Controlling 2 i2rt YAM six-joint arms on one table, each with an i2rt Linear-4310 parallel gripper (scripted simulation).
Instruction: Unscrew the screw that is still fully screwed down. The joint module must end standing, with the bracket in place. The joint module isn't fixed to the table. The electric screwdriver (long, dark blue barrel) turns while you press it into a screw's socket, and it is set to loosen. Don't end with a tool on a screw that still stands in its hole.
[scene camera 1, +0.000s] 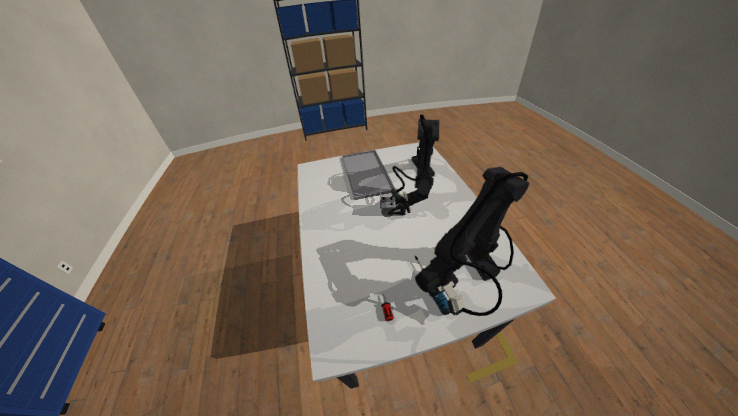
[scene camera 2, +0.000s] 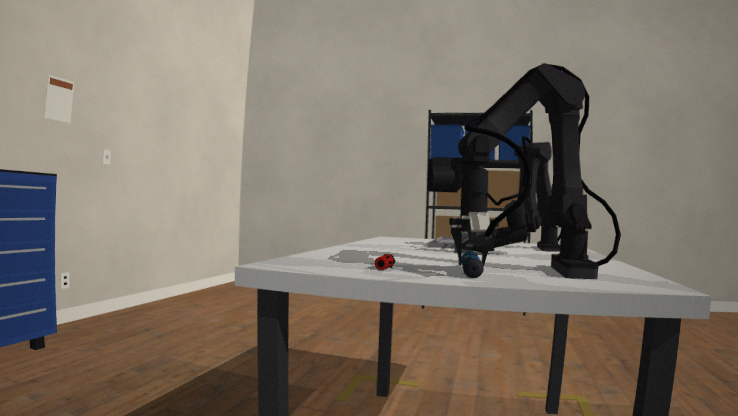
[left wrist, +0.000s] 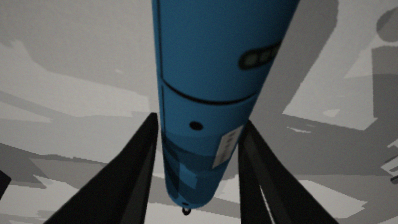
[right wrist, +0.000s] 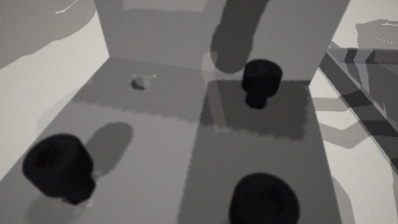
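Left wrist view: my left gripper (left wrist: 199, 122), an electric screwdriver (left wrist: 211, 69). Flat grey tray out of frame in the left wrist view. Scene camera 1: the flat grey tray (scene camera 1: 367, 175). Right wrist view: a screw (right wrist: 59, 166), a screw (right wrist: 261, 78). Electric screwdriver out of frame in the right wrist view.
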